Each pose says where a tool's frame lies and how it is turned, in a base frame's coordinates. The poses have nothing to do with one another.
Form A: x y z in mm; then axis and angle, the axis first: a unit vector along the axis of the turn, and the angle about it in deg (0 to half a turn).
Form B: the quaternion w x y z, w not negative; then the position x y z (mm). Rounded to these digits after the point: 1 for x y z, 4 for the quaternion.
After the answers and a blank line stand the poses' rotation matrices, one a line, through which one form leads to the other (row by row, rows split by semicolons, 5 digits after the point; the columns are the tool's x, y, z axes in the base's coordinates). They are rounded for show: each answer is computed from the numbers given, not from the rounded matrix.
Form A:
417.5, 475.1, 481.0, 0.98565, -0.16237, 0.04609, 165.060
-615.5, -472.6, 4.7, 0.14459, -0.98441, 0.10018, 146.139
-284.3, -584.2, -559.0, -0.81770, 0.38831, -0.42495, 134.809
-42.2, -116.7, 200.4, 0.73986, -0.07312, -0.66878, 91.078
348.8, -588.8, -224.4, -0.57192, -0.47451, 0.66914, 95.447
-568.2, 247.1, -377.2, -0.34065, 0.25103, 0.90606, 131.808
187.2, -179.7, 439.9, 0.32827, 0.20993, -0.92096, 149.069
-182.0, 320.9, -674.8, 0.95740, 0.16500, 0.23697, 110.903
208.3, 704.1, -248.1, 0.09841, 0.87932, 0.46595, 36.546
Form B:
0.1300, 0.9773, -0.1610, 0.0457, 417.5, 475.1, 481.0
0.2912, 0.1383, -0.9417, 0.0958, -615.5, -472.6, 4.7
0.3842, -0.7549, 0.3585, -0.3923, -284.3, -584.2, -559.0
0.7004, 0.5281, -0.0522, -0.4773, -42.2, -116.7, 200.4
0.6727, -0.4232, -0.3511, 0.4951, 348.8, -588.8, -224.4
0.4083, -0.3110, 0.2292, 0.8271, -568.2, 247.1, -377.2
0.2667, 0.3164, 0.2023, -0.8876, 187.2, -179.7, 439.9
0.5671, 0.7886, 0.1359, 0.1952, -182.0, 320.9, -674.8
0.9496, 0.0309, 0.2757, 0.1461, 208.3, 704.1, -248.1

0.94399 -0.32655 0.04746; -0.30279 -0.91436 -0.26882; 0.13118 0.23939 -0.96202
-0.79213 -0.31635 -0.52198; -0.20471 0.94336 -0.26107; 0.57501 -0.09995 -0.81202
0.43510 -0.23981 0.86786; -0.84278 -0.44770 0.29882; 0.31688 -0.86143 -0.39690
0.53887 0.61354 -0.57722; -0.72378 -0.01337 -0.68991; -0.43100 0.78955 0.43687
0.26322 -0.36898 -0.89139; 0.96326 0.15161 0.22168; 0.05335 -0.91699 0.39533
-0.47324 -0.81788 -0.32729; 0.53284 -0.56161 0.63299; -0.70152 0.12516 0.70158
-0.65759 0.60141 -0.45375; -0.34535 -0.77591 -0.52791; -0.66956 -0.19045 0.71793
0.88687 -0.00704 0.46196; 0.43571 -0.31985 -0.84134; 0.15368 0.94744 -0.28060
0.80528 -0.26044 0.53262; 0.29447 0.95541 0.02196; -0.51459 0.13916 0.84607

